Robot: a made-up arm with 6 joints. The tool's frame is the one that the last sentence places.
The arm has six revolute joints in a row. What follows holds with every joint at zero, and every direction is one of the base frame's. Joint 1 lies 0.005 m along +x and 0.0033 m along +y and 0.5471 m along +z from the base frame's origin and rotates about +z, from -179.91 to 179.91 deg. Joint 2 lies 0.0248 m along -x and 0.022 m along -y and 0.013 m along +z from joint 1 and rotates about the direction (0, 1, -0.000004), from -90.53 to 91.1 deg. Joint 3 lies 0.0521 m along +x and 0.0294 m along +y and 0.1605 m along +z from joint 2 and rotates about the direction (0, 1, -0.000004), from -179.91 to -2.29 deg. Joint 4 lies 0.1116 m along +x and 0.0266 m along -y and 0.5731 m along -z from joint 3 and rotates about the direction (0, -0.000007, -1), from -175.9 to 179.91 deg. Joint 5 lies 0.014 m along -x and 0.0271 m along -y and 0.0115 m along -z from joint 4 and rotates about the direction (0, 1, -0.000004), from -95.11 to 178.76 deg. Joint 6 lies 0.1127 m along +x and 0.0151 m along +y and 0.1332 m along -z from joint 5 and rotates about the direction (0, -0.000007, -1), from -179.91 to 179.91 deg. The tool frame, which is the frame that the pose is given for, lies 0.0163 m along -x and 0.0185 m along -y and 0.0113 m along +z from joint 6; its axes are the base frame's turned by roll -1.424, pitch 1.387 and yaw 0.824 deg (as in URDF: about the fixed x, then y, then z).
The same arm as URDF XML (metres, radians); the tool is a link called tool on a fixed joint. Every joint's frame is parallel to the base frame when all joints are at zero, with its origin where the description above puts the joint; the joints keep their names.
<robot name="arm">
  <link name="base"/>
  <link name="link1"/>
  <link name="link2"/>
  <link name="link3"/>
  <link name="link4"/>
  <link name="link5"/>
  <link name="link6"/>
  <link name="tool"/>
  <joint name="joint 1" type="revolute">
    <parent link="base"/>
    <child link="link1"/>
    <origin xyz="0.005 0.0033 0.5471"/>
    <axis xyz="0 0 1"/>
    <limit lower="-3.14" upper="3.14"/>
  </joint>
  <joint name="joint 2" type="revolute">
    <parent link="link1"/>
    <child link="link2"/>
    <origin xyz="-0.0248 -0.022 0.013"/>
    <axis xyz="0 1 0"/>
    <limit lower="-1.58" upper="1.59"/>
  </joint>
  <joint name="joint 3" type="revolute">
    <parent link="link2"/>
    <child link="link3"/>
    <origin xyz="0.0521 0.0294 0.1605"/>
    <axis xyz="0 1 0"/>
    <limit lower="-3.14" upper="-0.04"/>
  </joint>
  <joint name="joint 4" type="revolute">
    <parent link="link3"/>
    <child link="link4"/>
    <origin xyz="0.1116 -0.0266 -0.5731"/>
    <axis xyz="0 0 -1"/>
    <limit lower="-3.07" upper="3.14"/>
  </joint>
  <joint name="joint 5" type="revolute">
    <parent link="link4"/>
    <child link="link5"/>
    <origin xyz="-0.014 -0.0271 -0.0115"/>
    <axis xyz="0 1 0"/>
    <limit lower="-1.66" upper="3.12"/>
  </joint>
  <joint name="joint 6" type="revolute">
    <parent link="link5"/>
    <child link="link6"/>
    <origin xyz="0.1127 0.0151 -0.1332"/>
    <axis xyz="0 0 -1"/>
    <limit lower="-3.14" upper="3.14"/>
  </joint>
  <joint name="tool_fixed" type="fixed">
    <parent link="link6"/>
    <child link="tool"/>
    <origin xyz="-0.0163 -0.0185 0.0113" rpy="-0.0249 0.0242 0.0144"/>
  </joint>
</robot>

